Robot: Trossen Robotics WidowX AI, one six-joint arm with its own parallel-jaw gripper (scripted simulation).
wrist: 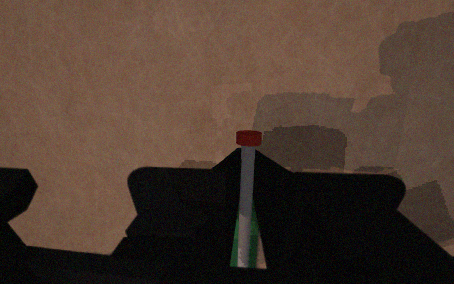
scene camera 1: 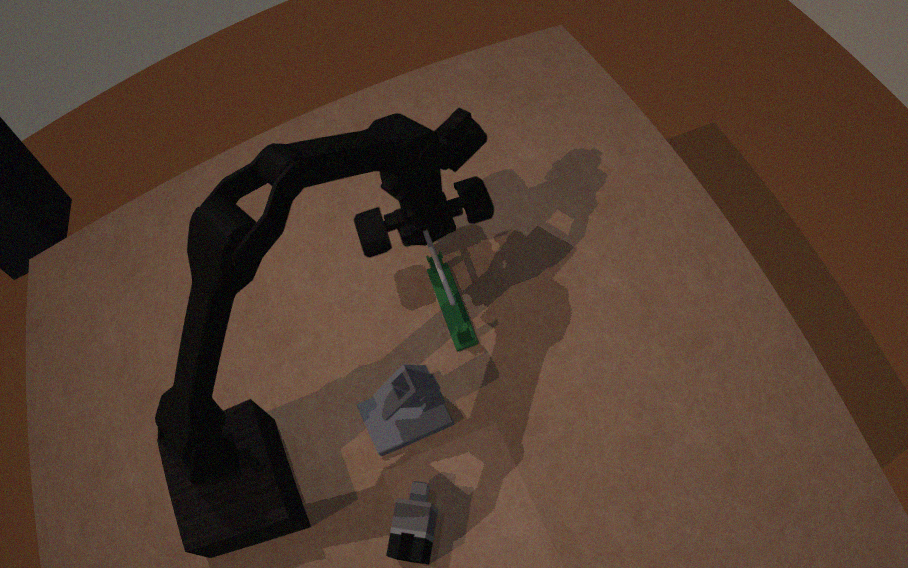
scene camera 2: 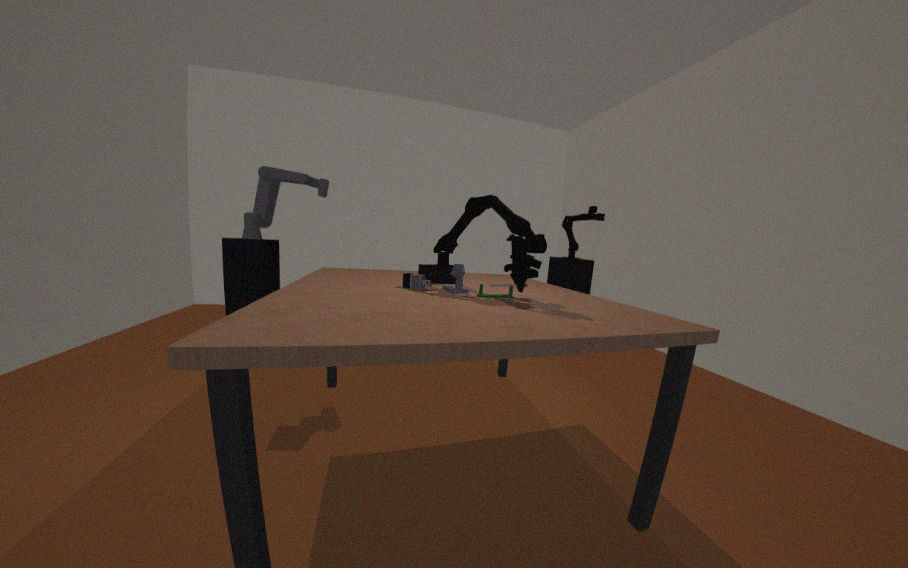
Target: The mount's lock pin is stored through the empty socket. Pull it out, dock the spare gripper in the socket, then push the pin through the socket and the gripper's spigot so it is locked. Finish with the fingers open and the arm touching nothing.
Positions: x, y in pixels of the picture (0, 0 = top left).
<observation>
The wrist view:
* gripper: 245, 153
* lock pin: 248, 139, held by the gripper
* green cradle: 254, 235
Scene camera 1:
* gripper: 427, 241
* green cradle: 457, 320
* grey mount: 408, 407
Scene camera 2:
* gripper: 520, 292
</observation>
